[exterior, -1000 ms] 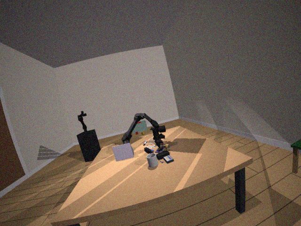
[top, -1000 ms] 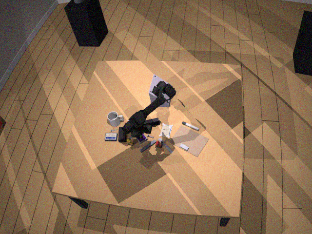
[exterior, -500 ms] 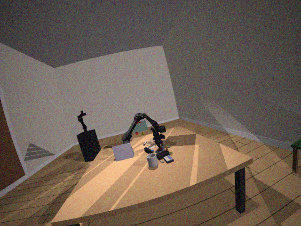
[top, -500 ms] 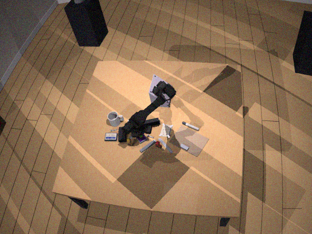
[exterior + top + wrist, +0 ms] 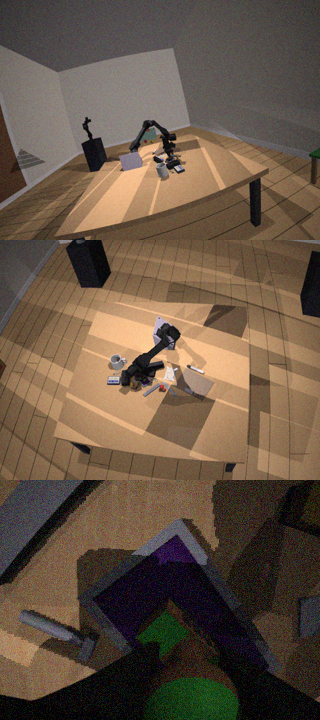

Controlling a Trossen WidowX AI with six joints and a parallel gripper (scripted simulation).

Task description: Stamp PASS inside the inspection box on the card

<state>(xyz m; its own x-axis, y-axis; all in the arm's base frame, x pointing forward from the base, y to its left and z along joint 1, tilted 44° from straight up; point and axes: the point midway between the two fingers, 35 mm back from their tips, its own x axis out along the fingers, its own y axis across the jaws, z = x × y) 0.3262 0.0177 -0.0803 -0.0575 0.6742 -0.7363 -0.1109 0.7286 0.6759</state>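
The green-handled PASS stamp lies right at my gripper tip. From my gripper tip the other things lie so: blue stamp 7 cm behind, 6 cm to the right, 2 cm below; yellow stamp 7 cm ahead, 5 cm to the right, 2 cm below; purple ink pad 3 cm below.
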